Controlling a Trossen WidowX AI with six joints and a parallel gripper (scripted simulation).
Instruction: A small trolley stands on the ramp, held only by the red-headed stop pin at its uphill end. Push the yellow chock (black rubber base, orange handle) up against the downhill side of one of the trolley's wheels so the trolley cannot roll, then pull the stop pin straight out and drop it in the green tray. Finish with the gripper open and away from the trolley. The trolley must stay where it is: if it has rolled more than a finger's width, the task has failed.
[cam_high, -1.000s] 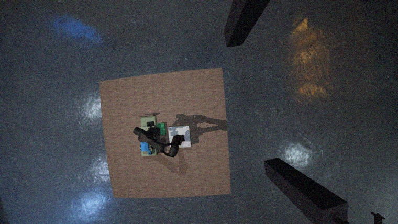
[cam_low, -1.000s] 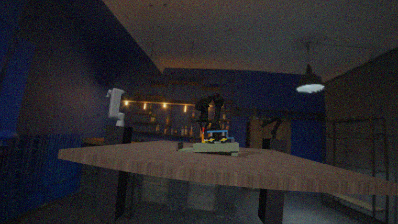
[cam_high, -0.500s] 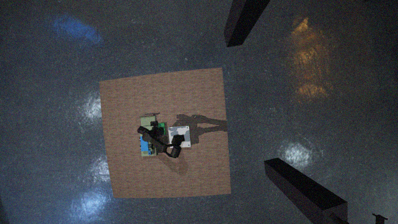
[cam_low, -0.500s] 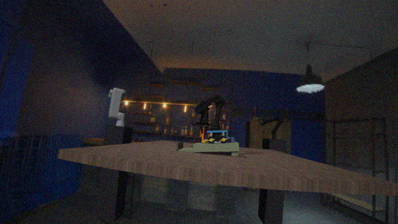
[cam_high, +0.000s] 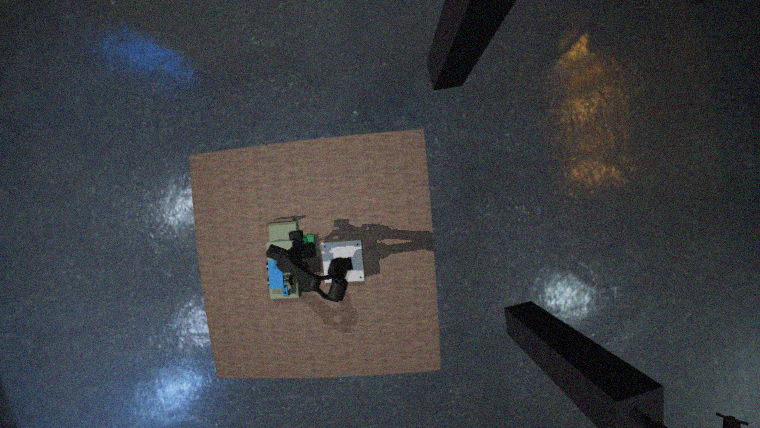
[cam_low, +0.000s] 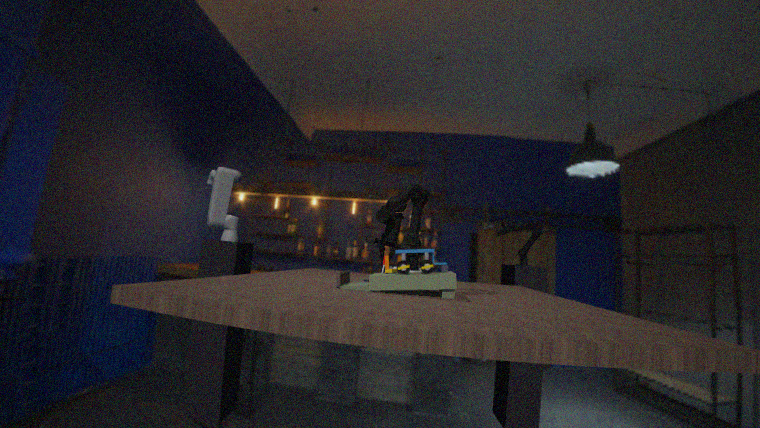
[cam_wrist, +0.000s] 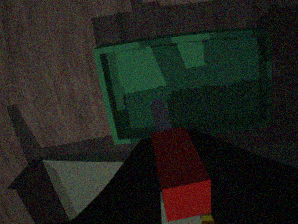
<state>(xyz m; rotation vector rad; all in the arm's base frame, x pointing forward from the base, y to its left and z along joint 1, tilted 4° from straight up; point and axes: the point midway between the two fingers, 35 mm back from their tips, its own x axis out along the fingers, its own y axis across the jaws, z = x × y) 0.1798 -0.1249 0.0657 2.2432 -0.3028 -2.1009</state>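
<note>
My gripper tip is 10 mm to the right of the green tray and 90 mm above it. Round my gripper tip: yellow chock 80 mm ahead, 30 mm to the left; ramp 140 mm ahead, 100 mm to the left, 40 mm below; stop pin right at my gripper tip.
</note>
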